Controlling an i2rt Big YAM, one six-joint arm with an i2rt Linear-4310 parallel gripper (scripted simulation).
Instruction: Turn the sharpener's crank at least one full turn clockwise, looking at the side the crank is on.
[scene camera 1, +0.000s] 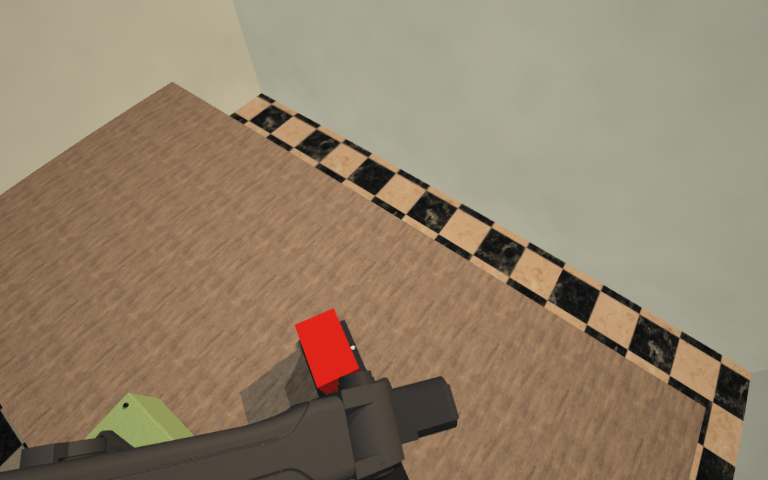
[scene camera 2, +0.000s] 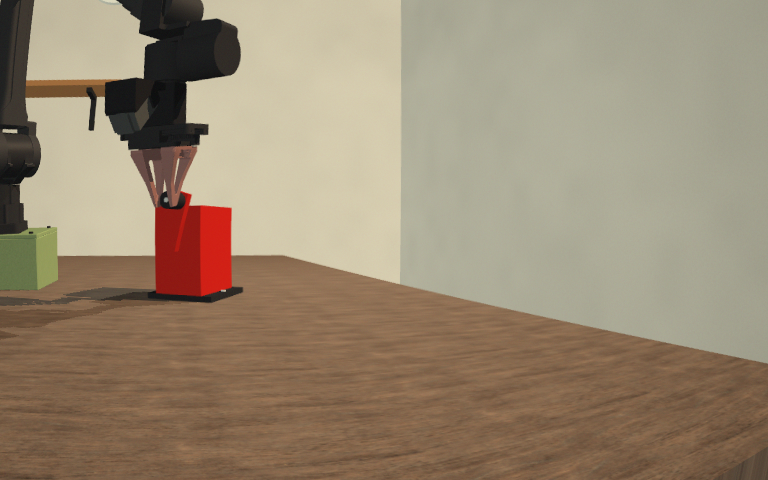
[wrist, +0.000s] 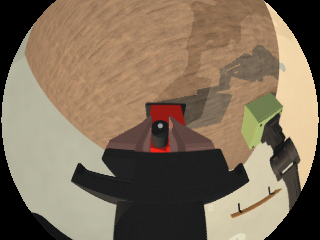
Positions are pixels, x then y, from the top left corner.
Scene:
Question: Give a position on a crank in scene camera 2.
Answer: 177, 215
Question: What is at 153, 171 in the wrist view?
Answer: The gripper.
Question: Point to the gripper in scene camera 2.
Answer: At 165, 207

